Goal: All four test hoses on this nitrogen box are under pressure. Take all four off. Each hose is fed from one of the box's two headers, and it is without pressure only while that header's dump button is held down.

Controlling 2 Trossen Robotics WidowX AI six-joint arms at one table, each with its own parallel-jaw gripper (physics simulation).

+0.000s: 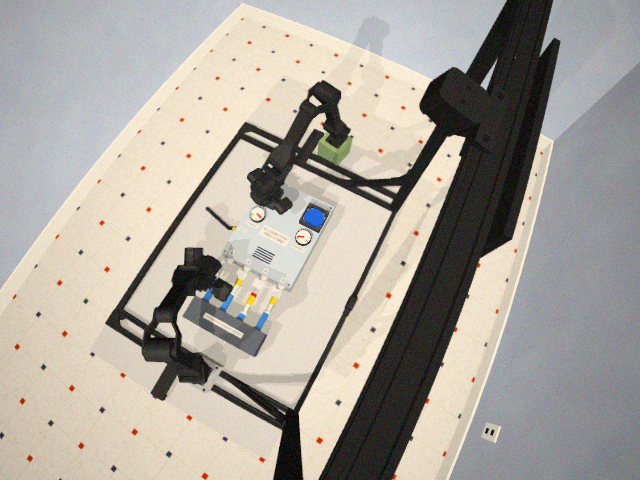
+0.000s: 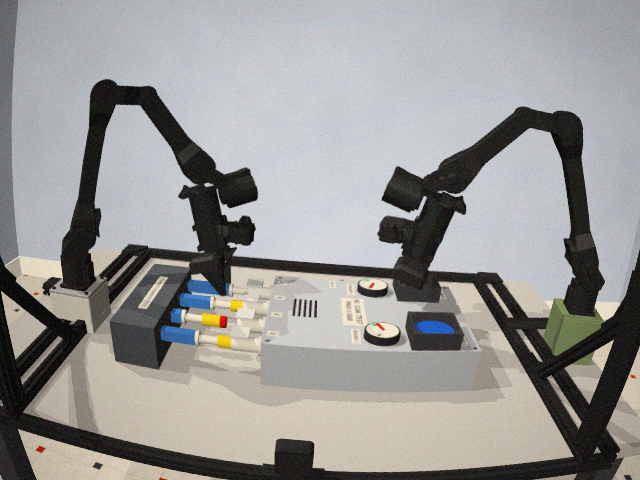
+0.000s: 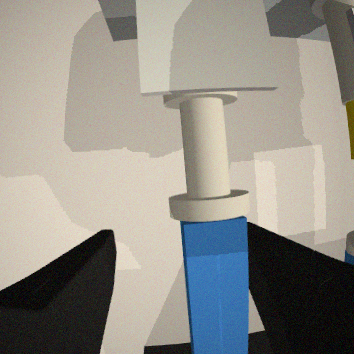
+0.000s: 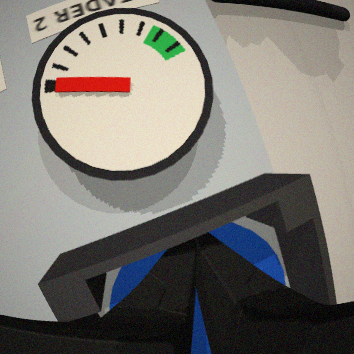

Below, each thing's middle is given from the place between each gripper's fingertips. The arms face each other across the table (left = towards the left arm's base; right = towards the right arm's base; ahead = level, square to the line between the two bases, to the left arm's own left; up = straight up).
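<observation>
There is the dark manifold block point(image 2: 135, 328), 40 mm below my right hand, and it sits 100 mm behind that hand and 460 mm to the left of it.
Counted from my left hand, the block is 10 mm below, 120 mm behind and 120 mm to the left. So, going by its middle, the block is nearer to my left hand than to my right hand.
</observation>
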